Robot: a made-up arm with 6 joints. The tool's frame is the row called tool.
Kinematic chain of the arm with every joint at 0, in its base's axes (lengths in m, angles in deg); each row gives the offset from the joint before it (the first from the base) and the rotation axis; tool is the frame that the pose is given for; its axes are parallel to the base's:
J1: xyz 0 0 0.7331 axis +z
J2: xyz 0.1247 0 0 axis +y
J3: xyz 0 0 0.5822 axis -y
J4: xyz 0 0 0.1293 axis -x
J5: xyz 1.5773 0 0 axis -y
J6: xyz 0.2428 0 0 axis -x
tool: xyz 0 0 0
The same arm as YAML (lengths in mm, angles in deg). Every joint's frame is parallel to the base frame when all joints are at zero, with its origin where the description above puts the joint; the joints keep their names.
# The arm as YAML. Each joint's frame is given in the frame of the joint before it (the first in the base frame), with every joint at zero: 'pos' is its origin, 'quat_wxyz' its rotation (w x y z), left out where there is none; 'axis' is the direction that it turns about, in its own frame. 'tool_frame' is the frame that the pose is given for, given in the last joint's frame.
length_unit: mm
angle_unit: deg
joints:
  - joint: J1
    pos: [0.0, 0.0, 733.1]
    axis: [0.0, 0.0, 1.0]
  - joint: J2
    pos: [124.7, 0.0, 0.0]
    axis: [0.0, 1.0, 0.0]
  - joint: J3
    pos: [0.0, 0.0, 582.2]
    axis: [0.0, -1.0, 0.0]
  - joint: J4
    pos: [0.0, 0.0, 129.3]
    axis: [-1.0, 0.0, 0.0]
  - joint: J5
    pos: [1577.3, 0.0, 0.0]
    axis: [0.0, -1.0, 0.0]
  - joint: J6
    pos: [242.8, 0.0, 0.0]
    axis: [-1.0, 0.0, 0.0]
tool_frame:
  pos: [0.0, 0.0, 0.0]

